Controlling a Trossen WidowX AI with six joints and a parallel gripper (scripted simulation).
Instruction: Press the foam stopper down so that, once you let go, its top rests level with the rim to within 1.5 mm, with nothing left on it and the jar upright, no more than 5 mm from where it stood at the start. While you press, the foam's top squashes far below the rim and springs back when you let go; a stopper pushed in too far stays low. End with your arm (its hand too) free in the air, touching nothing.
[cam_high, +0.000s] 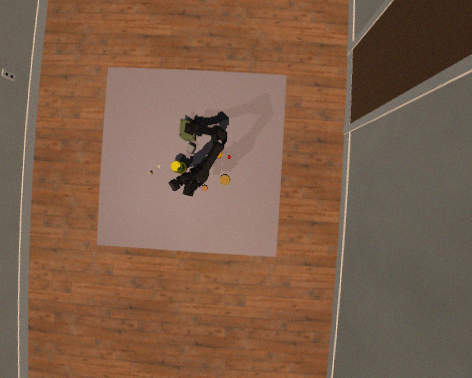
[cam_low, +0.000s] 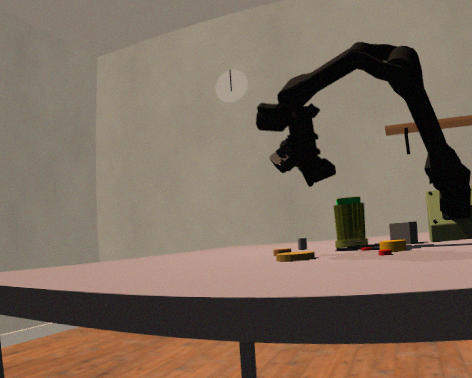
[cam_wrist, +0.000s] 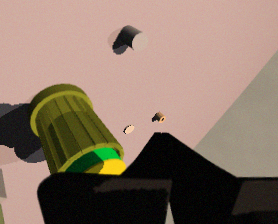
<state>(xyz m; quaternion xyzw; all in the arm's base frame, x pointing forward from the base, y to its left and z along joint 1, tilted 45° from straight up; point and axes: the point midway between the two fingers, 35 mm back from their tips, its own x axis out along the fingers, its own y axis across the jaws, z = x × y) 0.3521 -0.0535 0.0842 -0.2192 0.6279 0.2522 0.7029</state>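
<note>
Right now the foam stopper is 8 cm behind my hand, 6 cm to the right of it and 8 cm below it. Also, from my hand: orange disc: 4 cm ahead, 12 cm to the left, 18 cm below; then grey disc: 10 cm behind, 5 cm to the left, 19 cm below; then small grey cylinder: 6 cm ahead, 8 cm to the right, 17 cm below.
</note>
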